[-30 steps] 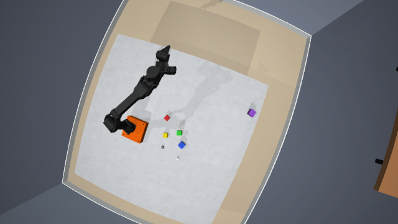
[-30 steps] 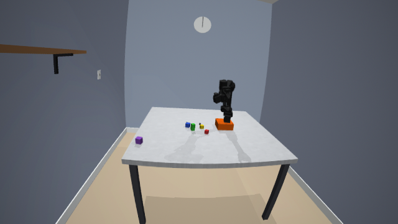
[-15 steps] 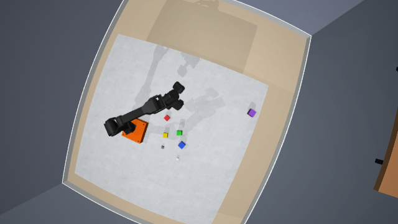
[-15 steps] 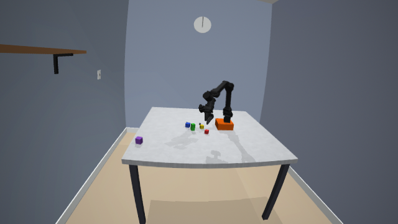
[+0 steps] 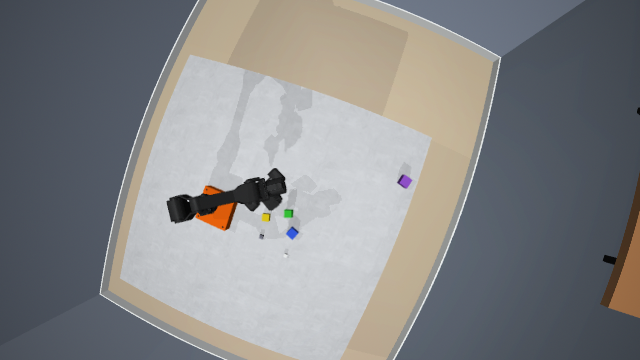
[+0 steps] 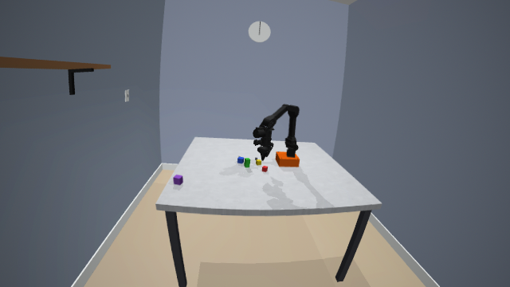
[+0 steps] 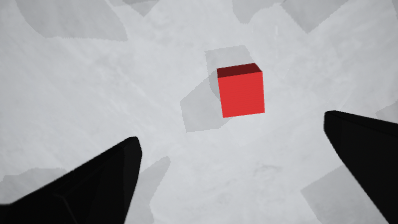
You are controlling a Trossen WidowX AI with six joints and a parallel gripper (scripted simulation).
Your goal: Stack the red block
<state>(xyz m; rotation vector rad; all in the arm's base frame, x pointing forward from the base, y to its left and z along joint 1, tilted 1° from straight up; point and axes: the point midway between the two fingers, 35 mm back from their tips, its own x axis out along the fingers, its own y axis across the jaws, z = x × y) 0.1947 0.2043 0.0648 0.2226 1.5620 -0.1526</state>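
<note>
My gripper tip is 80 mm above the red block, 10 mm to the left of it and 10 mm past it. From my gripper tip the other things lie so: yellow block 120 mm to the right, 80 mm below, 50 mm ahead; blue block 180 mm ahead, 120 mm to the right, 80 mm below; purple block 490 mm ahead, 340 mm to the left, 70 mm below.
</note>
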